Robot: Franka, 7 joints.
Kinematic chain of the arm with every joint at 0, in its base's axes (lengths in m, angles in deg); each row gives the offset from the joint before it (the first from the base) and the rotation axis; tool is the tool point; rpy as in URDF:
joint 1: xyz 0 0 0.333 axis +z
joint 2: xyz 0 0 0 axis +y
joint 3: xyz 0 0 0.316 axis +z
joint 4: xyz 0.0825 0 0 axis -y
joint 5: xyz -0.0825 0 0.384 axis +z
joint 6: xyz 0 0 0 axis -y
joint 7: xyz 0.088 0 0 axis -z
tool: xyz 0 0 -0.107 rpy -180 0 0
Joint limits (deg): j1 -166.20..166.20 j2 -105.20..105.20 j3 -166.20..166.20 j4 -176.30..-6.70 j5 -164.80..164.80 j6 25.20..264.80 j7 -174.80..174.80
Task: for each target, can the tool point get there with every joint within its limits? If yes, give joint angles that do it. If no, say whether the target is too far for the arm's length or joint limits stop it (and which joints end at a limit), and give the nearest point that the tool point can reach.
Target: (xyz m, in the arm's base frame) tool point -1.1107 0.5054 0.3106
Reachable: no: too far | nearest point -0.7807 0.3553 0.3173 | short by 0.363 m
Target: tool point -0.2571 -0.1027 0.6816
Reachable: yes | joints -113.58 -42.12 -43.52 -122.31 -119.42 233.20 -0.92
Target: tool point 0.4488 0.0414 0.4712
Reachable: yes | joints 94.58 -40.82 -62.81 -141.26 61.96 226.47 -114.86
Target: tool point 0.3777 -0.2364 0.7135
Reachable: yes | joints 66.57 -76.98 -56.33 -128.11 -31.49 186.25 -70.55
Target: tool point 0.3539 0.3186 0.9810
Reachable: yes | joints 78.61 15.37 -48.05 -56.76 20.25 205.59 -10.23
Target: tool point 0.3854 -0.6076 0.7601
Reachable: yes | joints -70.51 38.32 31.22 -48.47 6.37 184.19 -115.24
